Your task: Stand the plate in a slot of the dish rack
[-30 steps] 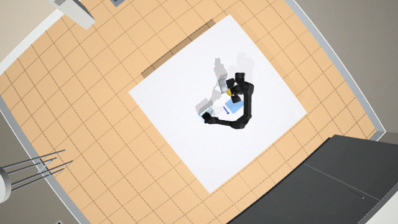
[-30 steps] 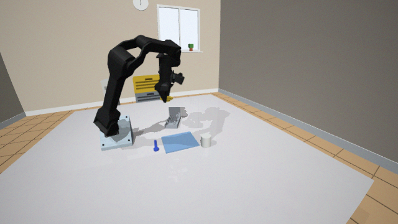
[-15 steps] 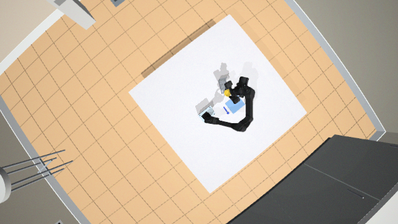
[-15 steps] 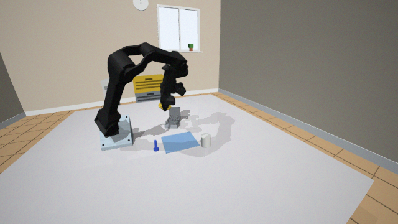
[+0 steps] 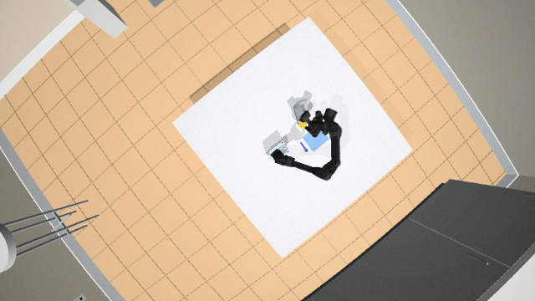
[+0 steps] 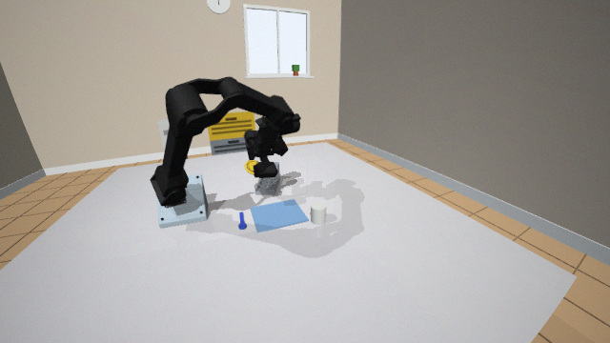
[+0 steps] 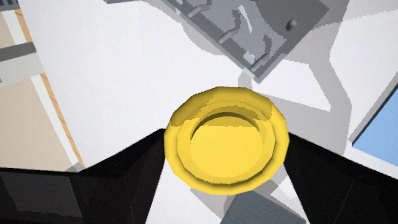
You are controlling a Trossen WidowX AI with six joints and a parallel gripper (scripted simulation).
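Right now the grey dish rack is 8 cm below my gripper tip, 6 cm ahead of it and 5 cm to the left of it. Round my gripper tip: yellow plate 1 cm above; blue spoon 15 cm to the right, 10 cm below, 8 cm behind; blue mat 15 cm to the right, 10 cm below, 3 cm ahead.
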